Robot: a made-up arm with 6 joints.
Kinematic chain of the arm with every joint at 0, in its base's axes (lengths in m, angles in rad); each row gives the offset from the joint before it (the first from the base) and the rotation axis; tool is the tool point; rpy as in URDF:
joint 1: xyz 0.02 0 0.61 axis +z
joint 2: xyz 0 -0.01 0 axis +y
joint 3: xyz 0 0.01 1.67 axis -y
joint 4: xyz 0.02 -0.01 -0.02 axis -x
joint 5: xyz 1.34 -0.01 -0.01 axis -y
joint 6: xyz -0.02 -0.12 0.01 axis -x
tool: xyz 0.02 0.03 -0.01 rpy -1.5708 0 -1.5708
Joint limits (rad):
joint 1: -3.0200..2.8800
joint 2: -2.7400..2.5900
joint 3: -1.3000..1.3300
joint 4: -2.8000..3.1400
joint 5: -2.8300..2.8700
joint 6: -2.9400..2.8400
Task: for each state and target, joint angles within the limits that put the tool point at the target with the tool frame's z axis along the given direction. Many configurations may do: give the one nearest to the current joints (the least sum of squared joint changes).
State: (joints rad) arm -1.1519 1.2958 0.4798 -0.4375 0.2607 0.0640
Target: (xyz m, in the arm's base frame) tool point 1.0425 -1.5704 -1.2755 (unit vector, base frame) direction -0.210 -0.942 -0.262
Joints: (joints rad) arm -0.9602 1.9075 0.6339 -0.9166 1.1139 0.0798
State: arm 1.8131 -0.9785 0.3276 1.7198 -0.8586 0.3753
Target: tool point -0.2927 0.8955 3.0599 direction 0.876 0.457 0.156
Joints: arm 1.9224 -0.0913 0.4657 1.6371 -1.3791 0.3582
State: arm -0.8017 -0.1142 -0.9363 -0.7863 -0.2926 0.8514
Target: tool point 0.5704 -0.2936 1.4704 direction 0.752 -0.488 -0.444
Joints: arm -0.5218 -0.3282 -0.7871 -1.6036 0.0483 0.6524
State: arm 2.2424 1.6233 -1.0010 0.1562 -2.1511 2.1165
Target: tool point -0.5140 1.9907 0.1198 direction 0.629 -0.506 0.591
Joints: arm 1.8907 1.1088 -0.1003 0.8003 -2.4855 2.1344
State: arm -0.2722 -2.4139 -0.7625 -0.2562 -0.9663 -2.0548
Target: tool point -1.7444 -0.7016 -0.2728 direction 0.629 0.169 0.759
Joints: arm 0.3015 -2.7388 -0.0566 0.0262 -1.8201 -2.0684
